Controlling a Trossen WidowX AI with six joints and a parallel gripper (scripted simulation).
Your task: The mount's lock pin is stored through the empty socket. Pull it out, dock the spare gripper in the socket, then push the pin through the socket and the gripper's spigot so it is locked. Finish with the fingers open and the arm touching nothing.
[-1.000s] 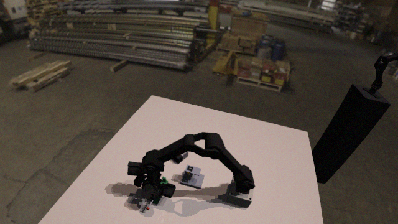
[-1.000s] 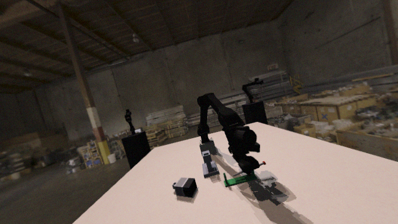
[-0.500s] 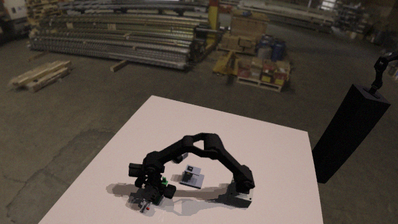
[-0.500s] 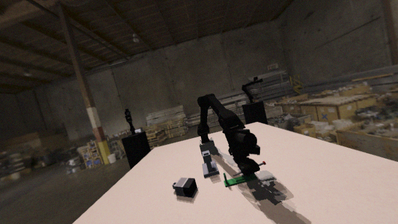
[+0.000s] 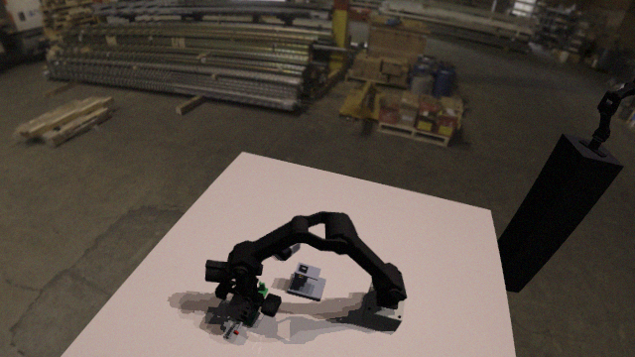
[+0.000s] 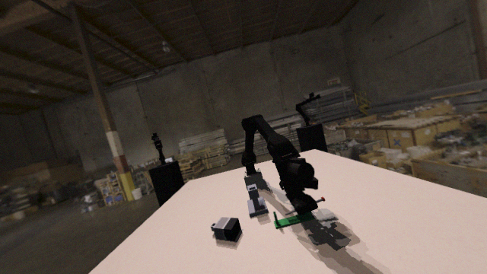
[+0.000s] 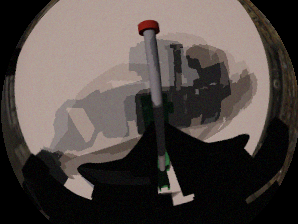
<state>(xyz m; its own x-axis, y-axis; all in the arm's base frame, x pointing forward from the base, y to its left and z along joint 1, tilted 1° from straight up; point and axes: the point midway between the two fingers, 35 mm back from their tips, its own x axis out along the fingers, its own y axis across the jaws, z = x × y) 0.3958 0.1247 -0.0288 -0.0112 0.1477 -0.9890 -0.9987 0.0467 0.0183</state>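
The green cradle is 40 mm to the right of my gripper tip and 10 mm above it. The rest, counted from my gripper tip: grey mount (150 mm to the right, 130 mm behind, 30 mm above); then spare gripper (290 mm to the right, 40 mm behind).
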